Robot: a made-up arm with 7 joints.
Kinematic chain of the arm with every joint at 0, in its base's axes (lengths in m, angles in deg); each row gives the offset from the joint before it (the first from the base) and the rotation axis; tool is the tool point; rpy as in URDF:
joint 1: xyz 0.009 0.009 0.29 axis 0 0.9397 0.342
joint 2: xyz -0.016 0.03 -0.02 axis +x
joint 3: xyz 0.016 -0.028 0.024 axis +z
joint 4: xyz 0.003 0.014 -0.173 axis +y
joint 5: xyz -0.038 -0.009 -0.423 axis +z
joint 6: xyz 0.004 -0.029 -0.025 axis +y
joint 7: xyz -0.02 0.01 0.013 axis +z
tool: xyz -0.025 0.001 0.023 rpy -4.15 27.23 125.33
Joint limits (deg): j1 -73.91..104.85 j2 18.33..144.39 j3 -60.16..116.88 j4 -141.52..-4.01 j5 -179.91..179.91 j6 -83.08..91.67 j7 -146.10..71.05
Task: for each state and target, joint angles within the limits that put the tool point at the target. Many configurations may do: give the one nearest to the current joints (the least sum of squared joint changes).
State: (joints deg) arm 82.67 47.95 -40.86 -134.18 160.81 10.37 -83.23
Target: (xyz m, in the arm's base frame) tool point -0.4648 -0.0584 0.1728
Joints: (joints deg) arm 104.85 67.57 -59.52 -89.86 159.52 12.41 -86.38
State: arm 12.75 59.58 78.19 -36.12 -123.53 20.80 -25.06
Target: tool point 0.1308 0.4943 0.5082
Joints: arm 8.35 95.90 54.98 -41.43 -123.48 0.04 -25.67
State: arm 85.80 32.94 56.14 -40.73 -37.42 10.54 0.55
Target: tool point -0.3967 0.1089 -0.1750
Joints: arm 37.64 18.33 64.58 -5.11 -28.79 -29.08 5.36
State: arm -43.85 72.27 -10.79 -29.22 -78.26 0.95 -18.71
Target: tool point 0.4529 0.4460 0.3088
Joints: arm -55.31 65.54 -16.29 -25.59 -74.80 -28.22 -14.87
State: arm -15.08 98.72 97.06 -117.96 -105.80 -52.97 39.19
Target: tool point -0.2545 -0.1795 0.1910
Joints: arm -43.94 126.27 116.88 -139.81 -109.59 -56.33 37.19
